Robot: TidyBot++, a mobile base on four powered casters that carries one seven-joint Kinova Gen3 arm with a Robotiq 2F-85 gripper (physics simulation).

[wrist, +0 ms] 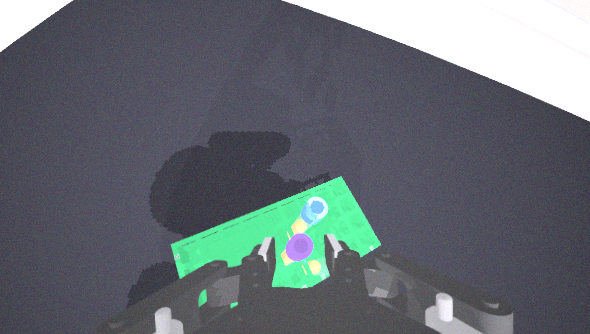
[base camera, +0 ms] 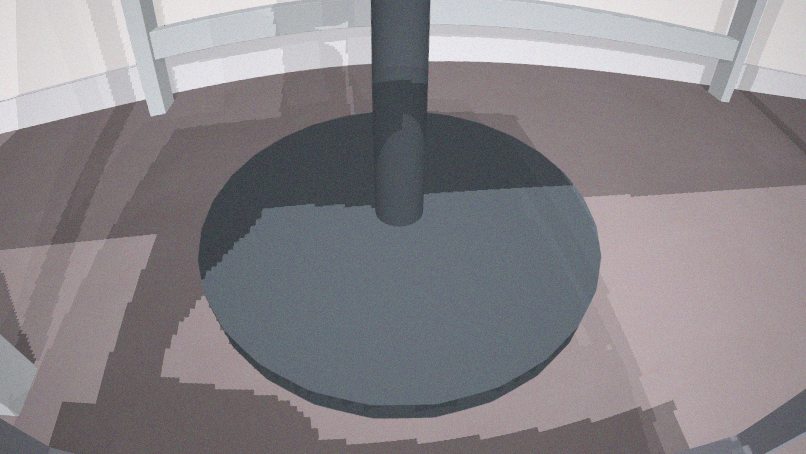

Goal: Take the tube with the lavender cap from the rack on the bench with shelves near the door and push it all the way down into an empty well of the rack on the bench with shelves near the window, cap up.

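Frame: origin at the arm's base, x ahead, y left, z up, level; millimetres.
Seen in the pictures: gripper, fingertip midpoint: [wrist: 299,248].
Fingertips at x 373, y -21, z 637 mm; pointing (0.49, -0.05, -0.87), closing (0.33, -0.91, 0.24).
Pixels of each thing's middle, then the offset from my fingertips to it. "pt": a spot on its surface instead. Level surfaces: height alone.
- tube with the lavender cap, body centre: [wrist: 290,254] dz -56, dx +2, dy -3 mm
- green rack, surface spot: [wrist: 225,240] pt dz -63, dx -5, dy +60 mm
- tube with a light blue cap, body centre: [wrist: 301,224] dz -56, dx +34, dy -5 mm
- dark bench top, its level: dz -120 mm
- round grey pedestal base, body centre: [base camera: 399,221] dz -1019, dx +101, dy +11 mm
In the wrist view, the tube with the lavender cap [wrist: 300,247] stands cap up at the green rack [wrist: 225,240]; how deep it sits in its well cannot be told from above. My gripper [wrist: 299,248] is partly open, with one finger on each side of the cap and a visible gap on both sides, so it holds nothing. The gripper's body hides the near part of the rack. Which bench this is does not show.
A tube with a light blue cap [wrist: 316,207] stands in the same rack, just beyond the lavender cap. The rack is on a dark bench top [wrist: 425,150]. In the base view, a round grey pedestal base [base camera: 394,315] with a column [base camera: 399,169] stands before a pale frame [base camera: 225,39].
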